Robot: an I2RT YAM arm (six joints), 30 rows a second.
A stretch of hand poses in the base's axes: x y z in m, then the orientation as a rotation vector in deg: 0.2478, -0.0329, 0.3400, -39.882, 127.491, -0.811; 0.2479, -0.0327, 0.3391, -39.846, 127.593, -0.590; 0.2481, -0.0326, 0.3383, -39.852, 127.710, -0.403; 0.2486, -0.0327, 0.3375, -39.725, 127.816, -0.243; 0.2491, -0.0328, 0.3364, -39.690, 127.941, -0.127; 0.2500, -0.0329, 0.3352, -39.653, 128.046, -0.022; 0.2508, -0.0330, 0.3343, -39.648, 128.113, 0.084; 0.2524, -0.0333, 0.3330, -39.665, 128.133, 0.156; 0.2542, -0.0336, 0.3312, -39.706, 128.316, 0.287; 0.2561, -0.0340, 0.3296, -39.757, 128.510, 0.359; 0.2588, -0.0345, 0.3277, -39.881, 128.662, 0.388; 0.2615, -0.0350, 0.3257, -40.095, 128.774, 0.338; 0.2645, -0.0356, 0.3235, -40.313, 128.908, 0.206; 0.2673, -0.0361, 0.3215, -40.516, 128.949, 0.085; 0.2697, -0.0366, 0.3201, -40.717, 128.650, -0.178; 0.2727, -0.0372, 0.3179, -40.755, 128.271, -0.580; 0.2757, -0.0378, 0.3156, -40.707, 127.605, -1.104; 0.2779, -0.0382, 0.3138, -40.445, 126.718, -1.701; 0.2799, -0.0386, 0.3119, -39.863, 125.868, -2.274; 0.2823, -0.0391, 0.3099, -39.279, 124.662, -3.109; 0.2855, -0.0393, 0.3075, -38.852, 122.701, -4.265; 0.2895, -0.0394, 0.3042, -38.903, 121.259, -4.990
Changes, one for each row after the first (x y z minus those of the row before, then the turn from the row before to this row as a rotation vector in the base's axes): 0.0001, 0.0002, -0.0009, 0.147, 0.136, 0.021; 0.0002, 0.0001, -0.0008, 0.105, 0.151, 0.036; 0.0005, -0.0001, -0.0008, 0.137, 0.109, -0.061; 0.0005, -0.0001, -0.0011, 0.069, 0.135, -0.015; 0.0009, -0.0001, -0.0012, 0.066, 0.114, -0.016; 0.0008, -0.0001, -0.0009, 0.062, 0.085, 0.015; 0.0016, -0.0003, -0.0013, 0.040, 0.038, 0.030; 0.0018, -0.0003, -0.0018, 0.040, 0.208, 0.029; 0.0019, -0.0004, -0.0016, -0.007, 0.208, 0.016; 0.0027, -0.0005, -0.0019, -0.055, 0.173, 0.062; 0.0027, -0.0005, -0.0020, -0.135, 0.136, 0.109; 0.0030, -0.0006, -0.0022, -0.197, 0.140, 0.082; 0.0028, -0.0005, -0.0020, -0.165, 0.053, 0.095; 0.0024, -0.0005, -0.0014, -0.195, -0.297, 0.125; 0.0030, -0.0006, -0.0022, -0.216, -0.434, -0.011; 0.0030, -0.0006, -0.0023, -0.214, -0.746, -0.044; 0.0022, -0.0004, -0.0018, -0.145, -1.012, -0.165; 0.0020, -0.0004, -0.0019, -0.018, -1.038, -0.388; 0.0024, -0.0005, -0.0020, -0.138, -1.425, -0.395; 0.0032, -0.0002, -0.0024, -0.302, -2.164, -0.223; 0.0040, -0.0001, -0.0033, -0.293, -1.487, 0.128
